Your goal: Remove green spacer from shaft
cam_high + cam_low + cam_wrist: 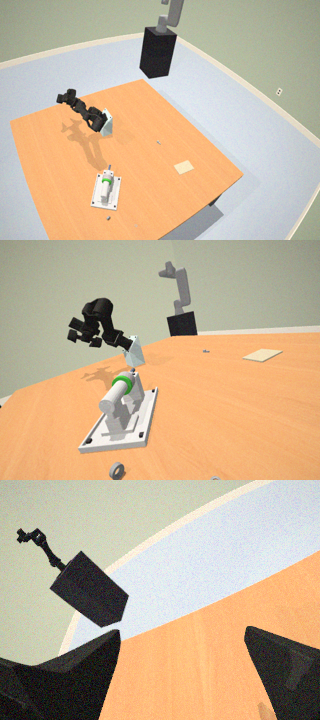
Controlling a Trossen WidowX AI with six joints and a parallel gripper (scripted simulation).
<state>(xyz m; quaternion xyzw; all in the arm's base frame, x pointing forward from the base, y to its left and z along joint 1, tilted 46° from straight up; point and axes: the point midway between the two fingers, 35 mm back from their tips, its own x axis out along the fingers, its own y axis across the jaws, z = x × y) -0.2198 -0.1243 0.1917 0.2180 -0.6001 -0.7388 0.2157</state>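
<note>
Right now the shaft is 680 mm ahead of my gripper tip, 100 mm to the left of it and 100 mm below it. From my gripper tip the other things lie so: grey bolt: 560 mm to the left, 490 mm ahead, 170 mm below; green spacer: 700 mm ahead, 100 mm below, 90 mm to the left; flat beige tile: 750 mm ahead, 610 mm to the left, 170 mm below.
</note>
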